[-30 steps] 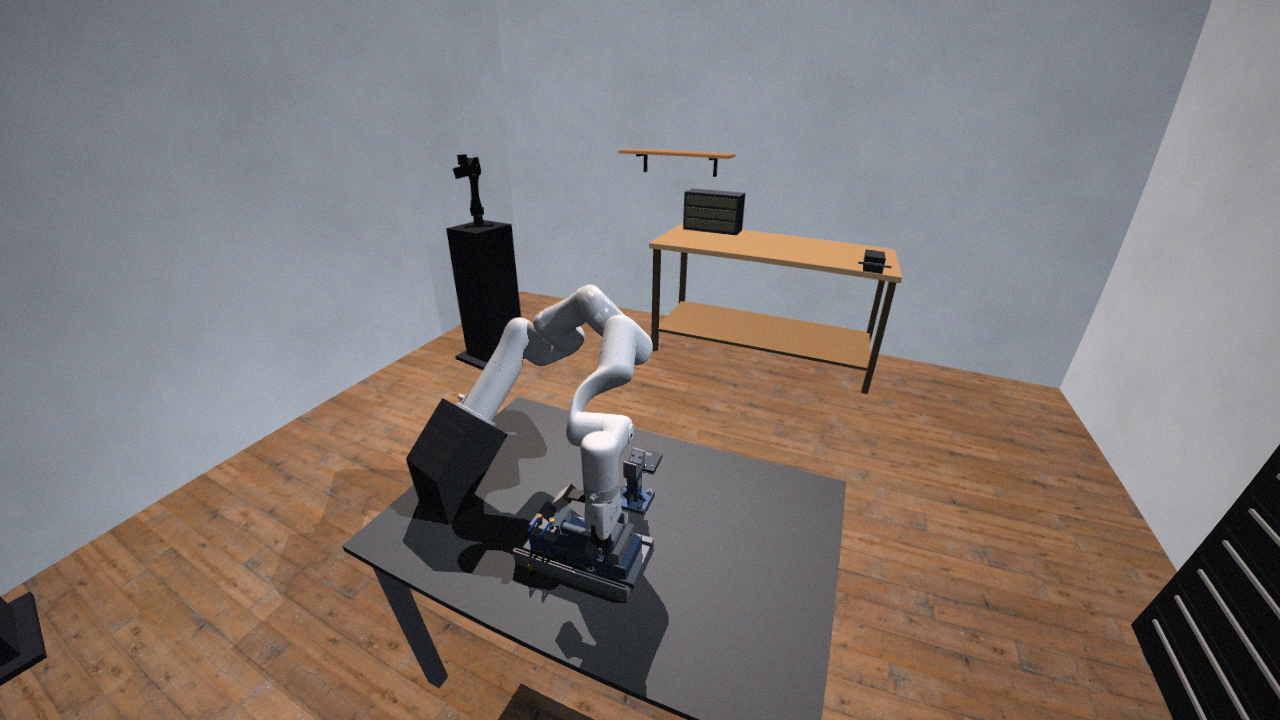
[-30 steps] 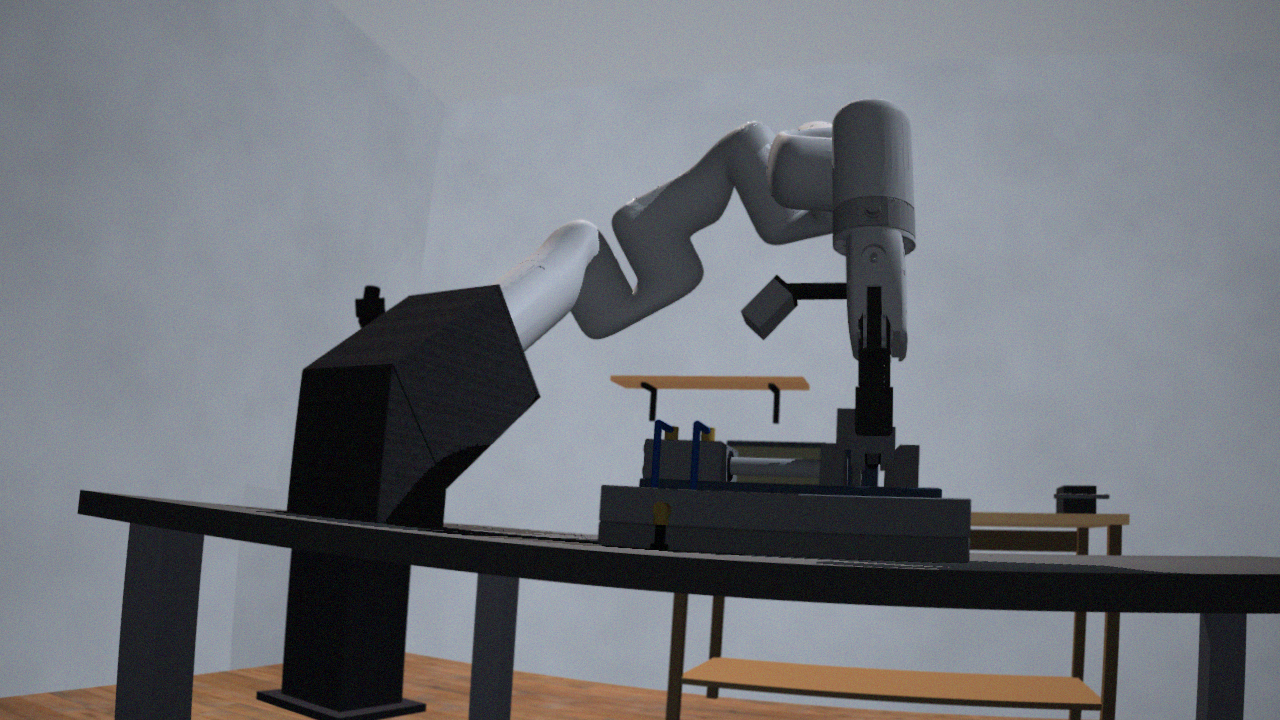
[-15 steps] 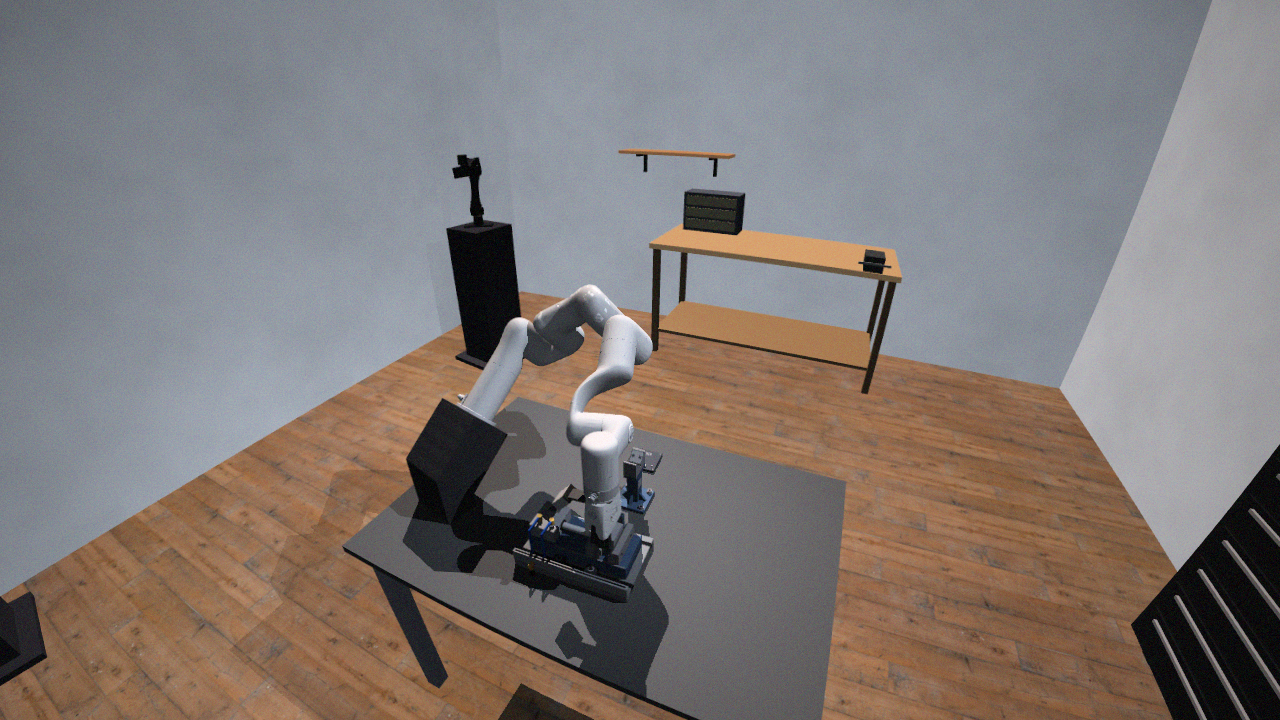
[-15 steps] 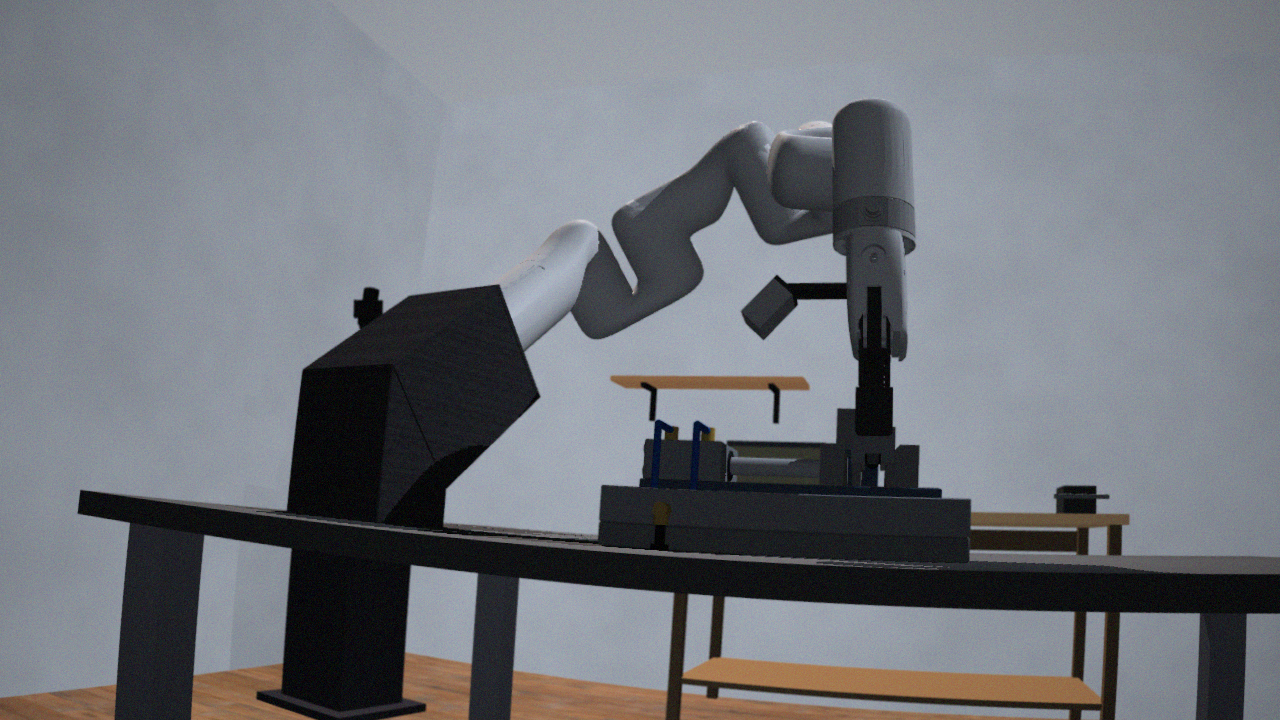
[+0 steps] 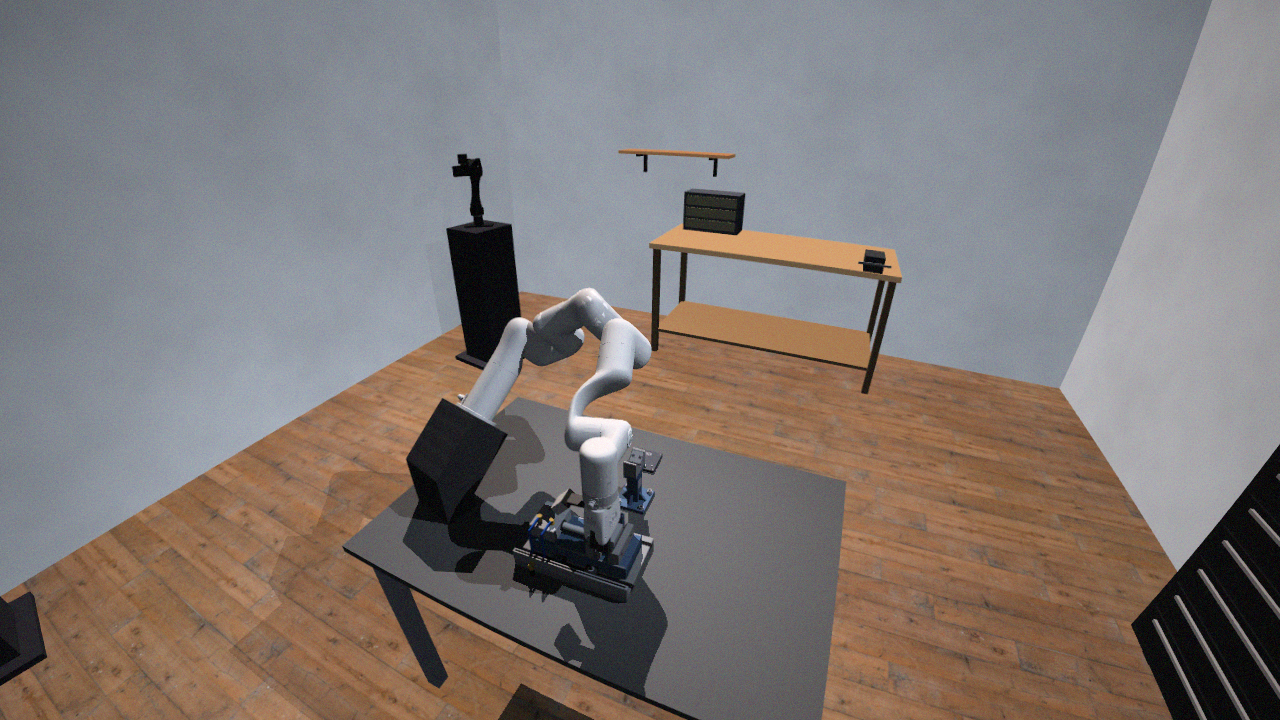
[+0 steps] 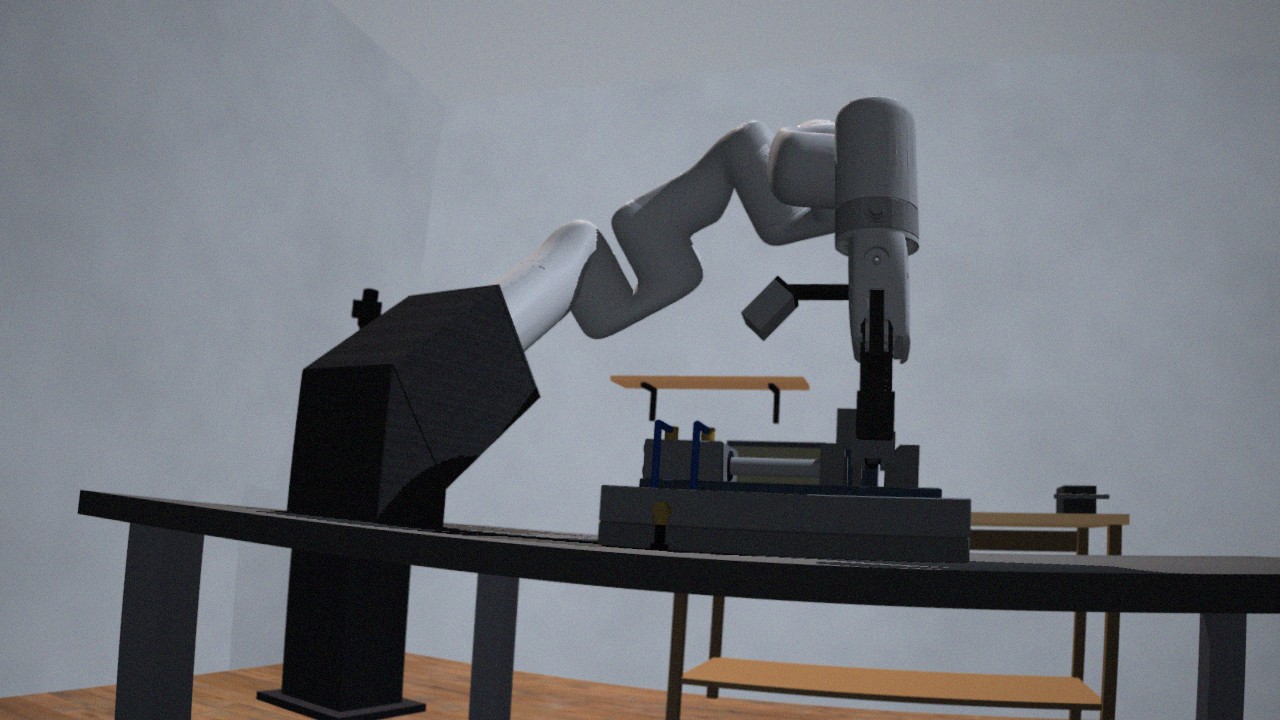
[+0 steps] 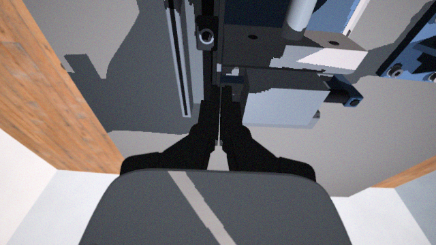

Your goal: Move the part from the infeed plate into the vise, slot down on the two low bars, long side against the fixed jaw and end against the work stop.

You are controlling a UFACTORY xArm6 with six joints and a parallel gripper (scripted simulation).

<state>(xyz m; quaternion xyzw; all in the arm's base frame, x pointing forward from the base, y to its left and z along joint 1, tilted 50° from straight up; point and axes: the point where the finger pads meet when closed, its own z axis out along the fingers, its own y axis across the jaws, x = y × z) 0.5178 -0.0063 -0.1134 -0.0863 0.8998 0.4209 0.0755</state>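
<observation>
Right now my hand is 5 cm to the right of the part, 3 cm above it and 1 cm past it. From my hand the other things lie so: moving jaw 5 cm behind, 4 cm to the left, 4 cm below; work stop 9 cm to the left, 3 cm below, 2 cm behind; fixed jaw 6 cm to the left, 4 cm below, 2 cm ahead.
</observation>
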